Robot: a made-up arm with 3 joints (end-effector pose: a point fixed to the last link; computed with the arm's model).
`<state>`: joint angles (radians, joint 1 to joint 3).
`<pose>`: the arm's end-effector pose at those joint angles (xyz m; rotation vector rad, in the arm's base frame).
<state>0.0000 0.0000 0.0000</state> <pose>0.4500 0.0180 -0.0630 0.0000 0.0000 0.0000</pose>
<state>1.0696 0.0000 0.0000</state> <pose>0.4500 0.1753 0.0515 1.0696 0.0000 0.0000</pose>
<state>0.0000 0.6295 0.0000</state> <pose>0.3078 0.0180 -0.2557 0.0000 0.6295 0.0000</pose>
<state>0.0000 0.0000 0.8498</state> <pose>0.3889 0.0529 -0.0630 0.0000 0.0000 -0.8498</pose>
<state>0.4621 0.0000 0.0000</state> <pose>0.4500 0.1008 -0.0351 0.4621 0.0000 0.0000</pose>
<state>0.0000 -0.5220 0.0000</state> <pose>0.4620 0.0180 0.1362 0.0000 -0.5220 0.0000</pose>
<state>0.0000 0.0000 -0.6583</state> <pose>0.5037 0.0309 -0.0630 0.0000 0.0000 0.6583</pose>
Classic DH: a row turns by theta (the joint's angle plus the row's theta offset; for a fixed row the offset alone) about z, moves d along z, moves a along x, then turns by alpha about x. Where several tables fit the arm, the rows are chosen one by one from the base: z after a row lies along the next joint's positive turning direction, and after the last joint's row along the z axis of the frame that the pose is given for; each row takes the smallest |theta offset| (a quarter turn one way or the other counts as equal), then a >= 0, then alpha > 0; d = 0 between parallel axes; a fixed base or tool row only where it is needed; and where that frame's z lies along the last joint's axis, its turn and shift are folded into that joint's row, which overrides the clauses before.
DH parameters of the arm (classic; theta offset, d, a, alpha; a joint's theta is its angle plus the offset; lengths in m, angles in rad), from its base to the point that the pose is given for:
base (fixed): 1.5708 0.127 0 1.5708
joint 1: -1.5708 0.083 0.068 -1.5708
joint 2: -1.5708 0.103 0.375 -1.5708
joint 3: -1.477 0 -0.0854 3.1416
tool (fixed): -1.477 -0.122 0 0

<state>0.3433 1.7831 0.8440</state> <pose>-0.1008 0.1644 -0.1770 -0.4971 1.7098 -0.3043</pose>
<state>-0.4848 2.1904 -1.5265</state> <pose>-0.2832 -0.0923 -0.2440 1.2681 1.7154 0.3753</pose>
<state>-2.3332 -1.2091 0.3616</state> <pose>0.3165 0.1297 -0.0332 -1.7707 -0.8953 1.1468</pose>
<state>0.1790 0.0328 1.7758</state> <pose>0.3722 0.1616 -0.0466 0.1002 0.1824 -1.7674</pose>
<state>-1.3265 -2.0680 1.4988</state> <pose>0.0521 0.2628 0.0844 0.5232 -1.6100 0.2558</pose>
